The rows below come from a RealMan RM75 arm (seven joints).
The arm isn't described. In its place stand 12 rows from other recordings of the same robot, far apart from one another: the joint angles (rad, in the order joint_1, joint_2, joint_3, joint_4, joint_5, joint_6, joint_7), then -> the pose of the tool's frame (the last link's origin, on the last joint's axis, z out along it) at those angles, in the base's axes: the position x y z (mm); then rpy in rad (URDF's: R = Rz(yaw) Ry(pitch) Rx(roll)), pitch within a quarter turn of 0, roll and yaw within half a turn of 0.
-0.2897, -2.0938, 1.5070, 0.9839, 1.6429, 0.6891, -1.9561 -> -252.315, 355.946, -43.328, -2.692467, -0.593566, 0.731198
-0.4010, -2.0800, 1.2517, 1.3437, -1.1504, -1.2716, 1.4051 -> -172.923, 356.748, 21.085, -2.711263, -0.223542, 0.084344
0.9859, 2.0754, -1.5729, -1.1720, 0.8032, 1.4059, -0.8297 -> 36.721, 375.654, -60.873, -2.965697, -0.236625, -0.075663
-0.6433, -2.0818, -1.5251, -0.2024, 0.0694, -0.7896, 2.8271 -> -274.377, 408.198, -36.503, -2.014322, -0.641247, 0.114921
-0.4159, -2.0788, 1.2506, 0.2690, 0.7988, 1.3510, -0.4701 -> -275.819, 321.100, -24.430, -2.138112, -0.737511, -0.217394
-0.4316, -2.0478, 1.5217, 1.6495, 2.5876, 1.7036, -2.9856 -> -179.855, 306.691, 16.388, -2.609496, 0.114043, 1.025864
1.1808, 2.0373, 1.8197, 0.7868, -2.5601, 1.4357, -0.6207 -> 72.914, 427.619, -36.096, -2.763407, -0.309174, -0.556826
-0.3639, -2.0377, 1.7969, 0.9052, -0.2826, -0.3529, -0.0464 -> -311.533, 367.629, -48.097, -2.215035, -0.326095, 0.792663
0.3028, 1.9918, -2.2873, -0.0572, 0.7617, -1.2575, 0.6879 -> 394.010, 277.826, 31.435, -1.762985, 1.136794, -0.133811
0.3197, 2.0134, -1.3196, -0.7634, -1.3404, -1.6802, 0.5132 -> 222.747, 271.375, -6.082, -2.589188, 0.548995, 0.693513
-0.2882, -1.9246, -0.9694, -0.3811, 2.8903, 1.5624, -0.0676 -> -276.112, 281.888, 19.136, -1.772799, -0.610396, -0.629695
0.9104, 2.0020, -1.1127, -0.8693, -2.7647, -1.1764, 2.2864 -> 189.250, 458.620, 31.976, -2.451914, -0.178295, -0.577025
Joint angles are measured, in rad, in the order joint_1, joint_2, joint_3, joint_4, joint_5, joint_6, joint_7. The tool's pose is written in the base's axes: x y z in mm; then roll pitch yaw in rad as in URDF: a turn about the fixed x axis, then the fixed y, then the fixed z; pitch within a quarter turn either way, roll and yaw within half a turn. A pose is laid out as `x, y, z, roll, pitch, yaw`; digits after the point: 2 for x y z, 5 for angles.
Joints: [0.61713 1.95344 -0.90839 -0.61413 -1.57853 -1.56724 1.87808]
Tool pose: 206.12, 371.25, 43.80, 2.90273, 0.71028, -0.87027
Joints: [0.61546 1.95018 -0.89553 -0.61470 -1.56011 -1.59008 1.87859]
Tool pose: 204.36, 370.16, 49.07, 2.87885, 0.73227, -0.87627
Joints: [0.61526 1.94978 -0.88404 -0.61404 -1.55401 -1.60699 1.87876]
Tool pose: 203.32, 369.02, 51.67, 2.86179, 0.74339, -0.88073
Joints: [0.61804 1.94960 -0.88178 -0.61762 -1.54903 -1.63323 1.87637]
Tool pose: 199.81, 366.80, 53.12, 2.84209, 0.74401, -0.86907
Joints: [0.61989 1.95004 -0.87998 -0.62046 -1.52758 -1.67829 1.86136]
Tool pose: 194.15, 362.41, 55.98, 2.80776, 0.75843, -0.84555
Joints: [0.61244 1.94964 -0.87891 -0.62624 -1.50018 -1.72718 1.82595]
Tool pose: 191.11, 356.01, 60.26, 2.79103, 0.78584, -0.79978
